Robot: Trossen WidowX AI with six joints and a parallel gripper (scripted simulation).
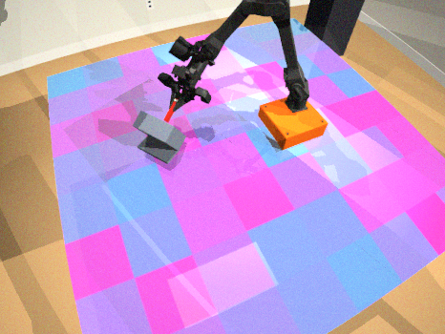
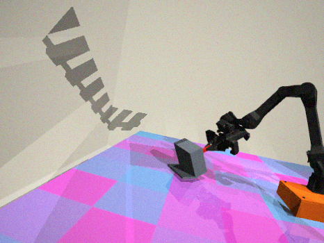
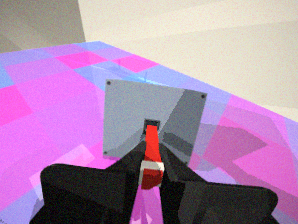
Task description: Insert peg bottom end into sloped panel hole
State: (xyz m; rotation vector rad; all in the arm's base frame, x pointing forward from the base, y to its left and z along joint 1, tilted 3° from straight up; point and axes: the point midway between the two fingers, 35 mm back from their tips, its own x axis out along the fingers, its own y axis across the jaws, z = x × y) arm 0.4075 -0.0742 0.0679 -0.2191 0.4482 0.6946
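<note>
Now: gripper tip 50 mm short of the grey sloped panel, 50 mm to the right of it and 40 mm above it. From my gripper tip the other things lie so: red peg 10 mm behind, 10 mm to the right, 10 mm above.
</note>
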